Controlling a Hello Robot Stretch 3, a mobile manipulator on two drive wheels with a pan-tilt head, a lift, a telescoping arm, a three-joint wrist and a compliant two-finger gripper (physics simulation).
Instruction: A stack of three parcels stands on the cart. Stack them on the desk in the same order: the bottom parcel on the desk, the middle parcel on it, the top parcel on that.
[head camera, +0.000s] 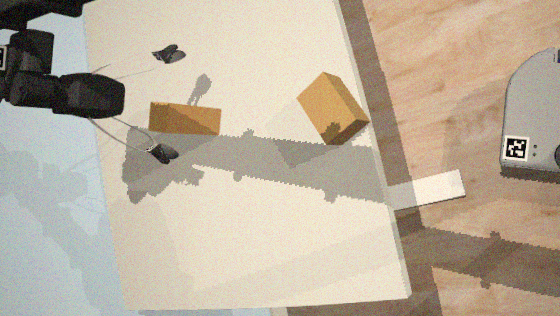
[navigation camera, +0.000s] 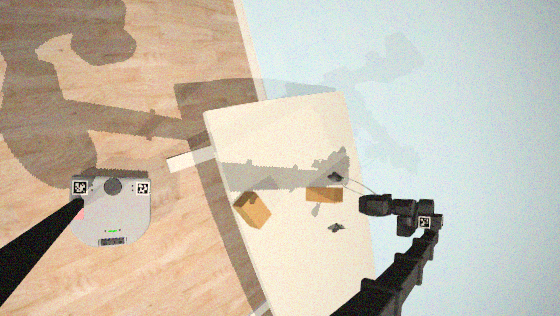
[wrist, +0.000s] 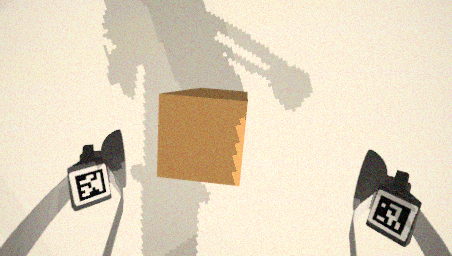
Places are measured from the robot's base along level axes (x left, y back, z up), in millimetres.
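Pixels of known places: gripper, between the fingertips: (head camera: 178, 105) (navigation camera: 328, 202) (wrist: 238, 159); robot's base, origin of its link: (navigation camera: 112, 186).
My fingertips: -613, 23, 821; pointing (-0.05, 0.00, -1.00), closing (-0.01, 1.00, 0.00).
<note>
Ahead of a thing's pixels: the offset from my fingertips to its top centre, as dx, dy, dz. Level surfaces: height alone.
Two orange-brown parcels stand apart on a cream table top @(dz -101) (head camera: 260, 250) (navigation camera: 300, 120), which looks like the desk. One parcel @(-19, -24, +29) (head camera: 185, 119) (navigation camera: 324, 195) (wrist: 200, 137) shows between the spread fingertips, with a gap on both sides; in the wrist view it lies nearer the left fingertip. The other parcel @(+267, +9, -51) (head camera: 327, 107) (navigation camera: 253, 210) lies turned at an angle by the table's edge on the wood floor side. My gripper (head camera: 167, 103) (navigation camera: 336, 202) (wrist: 238, 159) is open and holds no parcel. A third parcel and the cart cannot be made out.
My grey base (head camera: 535, 115) (navigation camera: 112, 215) stands on the wood floor beside the table. A white flat bar (head camera: 435, 189) (navigation camera: 189, 159) sticks out from under the table's edge towards the base. My dark arm (navigation camera: 390, 287) reaches across the table's lower right in the navigation view.
</note>
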